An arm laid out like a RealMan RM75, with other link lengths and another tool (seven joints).
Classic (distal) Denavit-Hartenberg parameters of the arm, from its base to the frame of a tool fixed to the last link. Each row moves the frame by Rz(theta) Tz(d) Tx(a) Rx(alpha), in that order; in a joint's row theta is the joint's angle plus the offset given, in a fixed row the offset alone. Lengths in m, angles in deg.
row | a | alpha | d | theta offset
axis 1 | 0 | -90 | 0.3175 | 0
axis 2 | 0 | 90 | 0 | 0
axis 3 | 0 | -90 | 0.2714 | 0
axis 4 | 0 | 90 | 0 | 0
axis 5 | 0 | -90 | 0.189 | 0
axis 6 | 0 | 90 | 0 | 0
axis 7 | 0.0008 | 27.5 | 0.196 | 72
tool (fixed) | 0 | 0 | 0.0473 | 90
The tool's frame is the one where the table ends.
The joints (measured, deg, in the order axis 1, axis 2, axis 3, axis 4, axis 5, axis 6, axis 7), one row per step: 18.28 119.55 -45.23 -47.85 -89.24 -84.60 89.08; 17.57 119.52 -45.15 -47.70 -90.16 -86.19 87.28; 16.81 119.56 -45.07 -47.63 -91.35 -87.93 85.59; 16.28 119.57 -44.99 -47.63 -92.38 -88.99 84.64; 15.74 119.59 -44.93 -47.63 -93.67 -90.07 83.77; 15.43 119.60 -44.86 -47.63 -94.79 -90.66 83.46; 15.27 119.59 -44.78 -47.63 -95.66 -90.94 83.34; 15.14 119.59 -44.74 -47.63 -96.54 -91.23 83.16; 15.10 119.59 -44.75 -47.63 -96.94 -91.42 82.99; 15.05 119.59 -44.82 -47.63 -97.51 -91.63 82.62; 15.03 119.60 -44.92 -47.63 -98.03 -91.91 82.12; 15.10 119.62 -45.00 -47.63 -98.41 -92.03 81.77; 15.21 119.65 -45.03 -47.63 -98.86 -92.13 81.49; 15.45 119.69 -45.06 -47.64 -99.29 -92.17 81.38; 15.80 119.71 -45.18 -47.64 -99.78 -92.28 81.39
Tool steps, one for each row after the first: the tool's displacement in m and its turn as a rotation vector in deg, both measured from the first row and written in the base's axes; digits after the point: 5 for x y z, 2 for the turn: 0.00300 -0.00851 -0.00366 -0.55 -1.23 1.37; 0.00594 -0.01826 -0.00830 -1.39 -2.44 2.77; 0.00886 -0.02498 -0.01160 -2.12 -3.34 3.49; 0.01229 -0.03245 -0.01572 -3.11 -4.33 4.15; 0.01530 -0.03740 -0.01896 -4.00 -5.04 4.32; 0.01780 -0.04037 -0.02114 -4.64 -5.59 4.30; 0.02003 -0.04336 -0.02351 -5.30 -6.17 4.38; 0.02074 -0.04485 -0.02470 -5.62 -6.47 4.56; 0.02182 -0.04684 -0.02653 -6.01 -7.00 4.87; 0.02234 -0.04885 -0.02839 -6.37 -7.54 5.39; 0.02242 -0.04973 -0.02979 -6.61 -7.95 5.78; 0.02254 -0.05044 -0.03125 -6.87 -8.36 6.12; 0.02199 -0.05039 -0.03266 -7.16 -8.69 6.43; 0.02076 -0.05040 -0.03449 -7.65 -9.00 6.87
